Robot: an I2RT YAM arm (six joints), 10 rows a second.
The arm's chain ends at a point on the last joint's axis. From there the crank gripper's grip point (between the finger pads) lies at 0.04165 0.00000 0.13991 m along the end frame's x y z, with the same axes.
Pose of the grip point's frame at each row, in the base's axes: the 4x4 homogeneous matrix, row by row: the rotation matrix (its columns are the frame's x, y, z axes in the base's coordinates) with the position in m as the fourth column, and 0 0 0 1 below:
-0.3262, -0.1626, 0.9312, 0.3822; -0.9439, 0.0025, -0.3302, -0.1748; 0.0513, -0.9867, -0.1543, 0.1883; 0, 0, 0, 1
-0.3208, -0.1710, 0.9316, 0.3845; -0.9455, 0.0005, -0.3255, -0.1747; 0.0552, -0.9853, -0.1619, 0.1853; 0, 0, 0, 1
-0.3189, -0.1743, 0.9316, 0.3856; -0.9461, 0.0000, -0.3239, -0.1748; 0.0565, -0.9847, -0.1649, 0.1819; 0, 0, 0, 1
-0.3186, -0.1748, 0.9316, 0.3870; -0.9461, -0.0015, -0.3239, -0.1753; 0.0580, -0.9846, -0.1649, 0.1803; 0, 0, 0, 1
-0.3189, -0.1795, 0.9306, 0.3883; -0.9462, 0.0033, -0.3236, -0.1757; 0.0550, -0.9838, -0.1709, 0.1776; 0, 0, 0, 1
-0.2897, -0.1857, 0.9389, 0.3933; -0.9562, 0.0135, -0.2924, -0.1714; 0.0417, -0.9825, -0.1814, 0.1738; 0, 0, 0, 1
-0.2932, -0.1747, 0.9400, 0.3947; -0.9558, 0.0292, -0.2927, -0.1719; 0.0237, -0.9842, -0.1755, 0.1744; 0, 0, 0, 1
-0.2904, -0.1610, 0.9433, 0.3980; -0.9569, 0.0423, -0.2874, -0.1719; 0.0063, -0.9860, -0.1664, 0.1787; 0, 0, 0, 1
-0.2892, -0.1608, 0.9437, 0.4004; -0.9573, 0.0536, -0.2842, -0.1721; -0.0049, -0.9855, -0.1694, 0.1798; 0, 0, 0, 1
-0.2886, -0.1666, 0.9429, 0.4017; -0.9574, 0.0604, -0.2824, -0.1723; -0.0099, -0.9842, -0.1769, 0.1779; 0, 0, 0, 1
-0.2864, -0.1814, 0.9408, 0.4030; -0.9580, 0.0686, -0.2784, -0.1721; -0.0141, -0.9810, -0.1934, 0.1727; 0, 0, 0, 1
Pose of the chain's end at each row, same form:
-0.3262, -0.1626, 0.9312, 0.2655; -0.9439, 0.0025, -0.3302, -0.0893; 0.0513, -0.9867, -0.1543, 0.2078; 0, 0, 0, 1
-0.3208, -0.1710, 0.9316, 0.2675; -0.9455, 0.0005, -0.3255, -0.0898; 0.0552, -0.9853, -0.1619, 0.2057; 0, 0, 0, 1
-0.3189, -0.1743, 0.9316, 0.2685; -0.9461, 0.0000, -0.3239, -0.0901; 0.0565, -0.9847, -0.1649, 0.2026; 0, 0, 0, 1
-0.3186, -0.1748, 0.9316, 0.2699; -0.9461, -0.0015, -0.3239, -0.0906; 0.0580, -0.9846, -0.1649, 0.2010; 0, 0, 0, 1
-0.3189, -0.1795, 0.9306, 0.2714; -0.9462, 0.0033, -0.3236, -0.0910; 0.0550, -0.9838, -0.1709, 0.1992; 0, 0, 0, 1
-0.2897, -0.1857, 0.9389, 0.2740; -0.9562, 0.0135, -0.2924, -0.0907; 0.0417, -0.9825, -0.1814, 0.1974; 0, 0, 0, 1
-0.2932, -0.1747, 0.9400, 0.2754; -0.9558, 0.0292, -0.2927, -0.0911; 0.0237, -0.9842, -0.1755, 0.1980; 0, 0, 0, 1
-0.2904, -0.1610, 0.9433, 0.2781; -0.9569, 0.0423, -0.2874, -0.0918; 0.0063, -0.9860, -0.1664, 0.2017; 0, 0, 0, 1
-0.2892, -0.1608, 0.9437, 0.2804; -0.9573, 0.0536, -0.2842, -0.0925; -0.0049, -0.9855, -0.1694, 0.2037; 0, 0, 0, 1
-0.2886, -0.1666, 0.9429, 0.2818; -0.9574, 0.0604, -0.2824, -0.0929; -0.0099, -0.9842, -0.1769, 0.2031; 0, 0, 0, 1
-0.2864, -0.1814, 0.9408, 0.2833; -0.9580, 0.0686, -0.2784, -0.0932; -0.0141, -0.9810, -0.1934, 0.2003; 0, 0, 0, 1

